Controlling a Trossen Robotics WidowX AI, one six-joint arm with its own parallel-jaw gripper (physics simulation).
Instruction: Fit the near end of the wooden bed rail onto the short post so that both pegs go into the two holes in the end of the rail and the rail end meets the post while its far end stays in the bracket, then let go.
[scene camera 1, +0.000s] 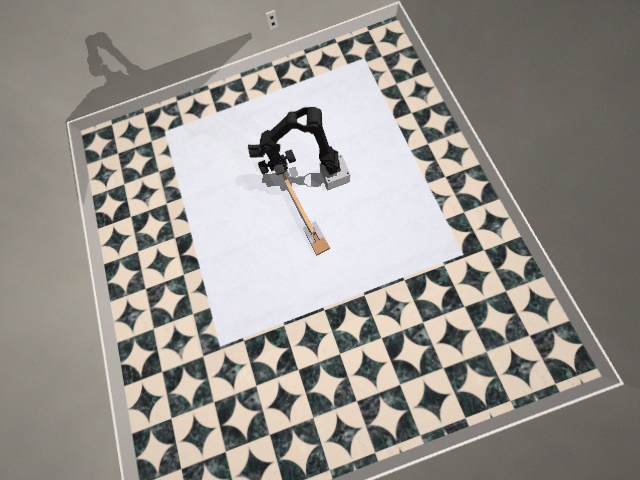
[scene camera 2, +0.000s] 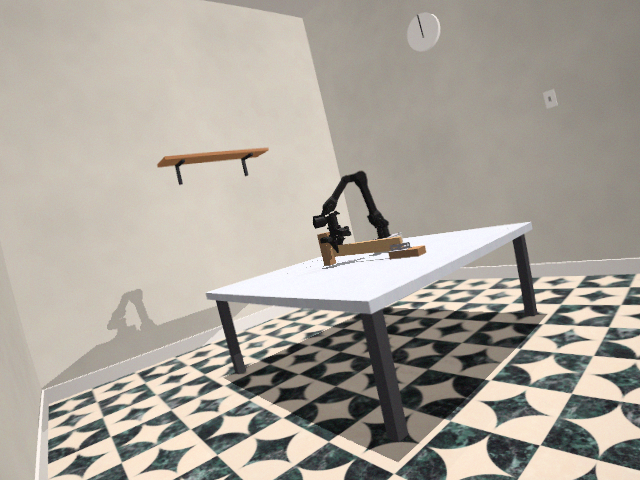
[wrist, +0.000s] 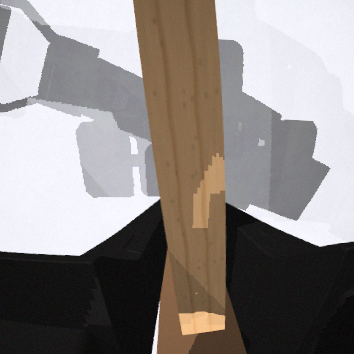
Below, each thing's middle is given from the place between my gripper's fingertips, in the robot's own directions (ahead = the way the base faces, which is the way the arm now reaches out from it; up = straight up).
I see the wooden bed rail (scene camera 2: 381, 245) 180 mm to the left of my hand, 20 mm behind it and 10 mm above it.
